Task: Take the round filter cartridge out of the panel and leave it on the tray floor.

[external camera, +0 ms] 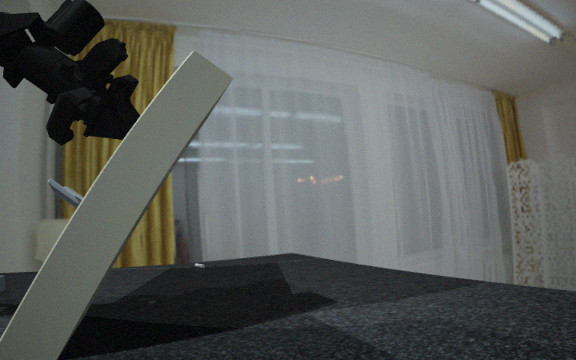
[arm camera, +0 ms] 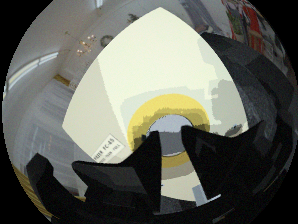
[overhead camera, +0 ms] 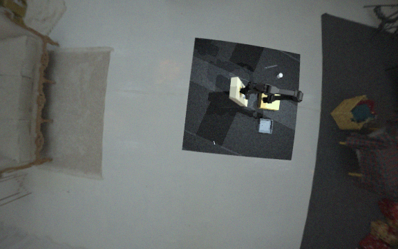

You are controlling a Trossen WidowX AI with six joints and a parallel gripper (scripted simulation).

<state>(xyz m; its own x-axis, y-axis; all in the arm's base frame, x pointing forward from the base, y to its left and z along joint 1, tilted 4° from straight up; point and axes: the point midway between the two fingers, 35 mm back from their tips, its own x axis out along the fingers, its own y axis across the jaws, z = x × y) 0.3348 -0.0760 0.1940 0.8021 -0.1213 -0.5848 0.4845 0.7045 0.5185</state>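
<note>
Now: gripper tip 10 mm short of the white filter cartridge and 10 mm above it. From my gripper tip the other things lie so: cream service panel: 40 mm behind, 10 mm to the left, 80 mm below; pale blue tray: 360 mm behind, 360 mm to the left, 240 mm below.
</note>
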